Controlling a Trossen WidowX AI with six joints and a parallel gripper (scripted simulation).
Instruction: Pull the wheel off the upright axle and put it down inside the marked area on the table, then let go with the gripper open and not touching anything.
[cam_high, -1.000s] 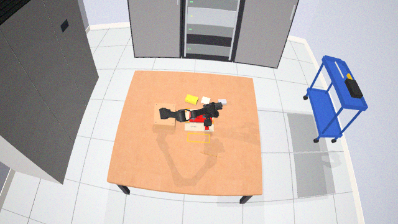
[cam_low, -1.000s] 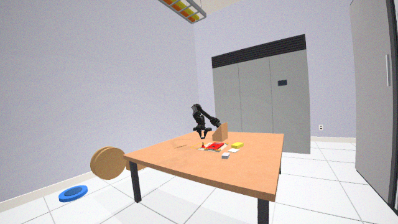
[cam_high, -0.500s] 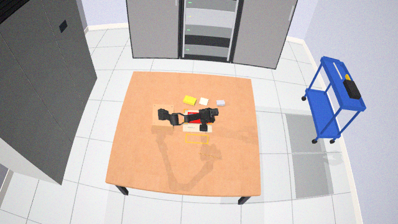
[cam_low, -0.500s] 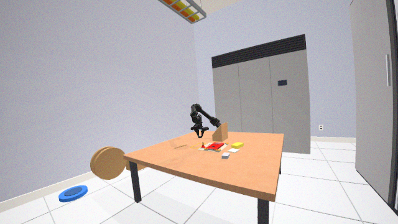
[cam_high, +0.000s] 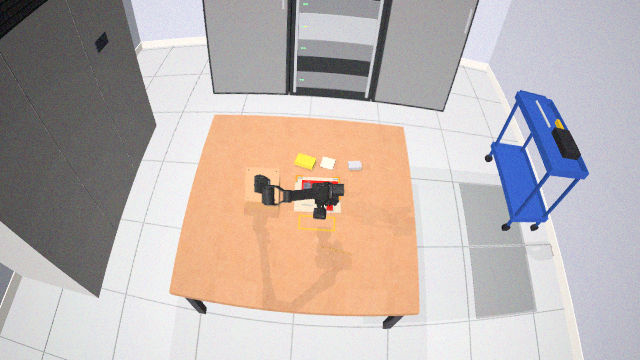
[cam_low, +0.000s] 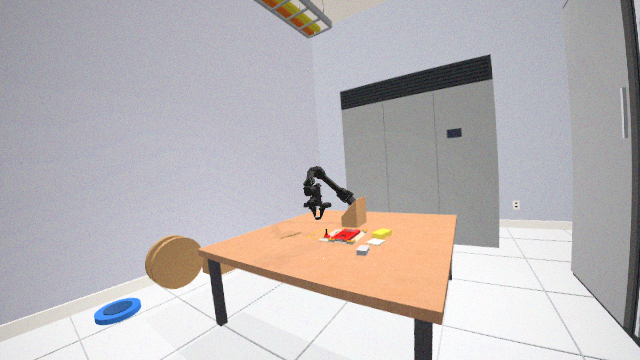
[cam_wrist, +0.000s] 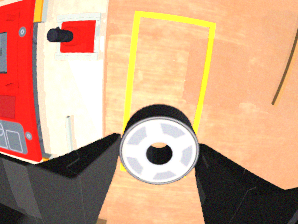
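Right now my gripper tip is 10 cm to the right of the black axle, 8 cm above it and 5 cm short of it. Also, from my gripper tip: wheel (right at my gripper tip); then yellow block (38 cm to the left, 14 cm behind, 10 cm below); then white block (40 cm to the left, 11 cm below, 1 cm behind).
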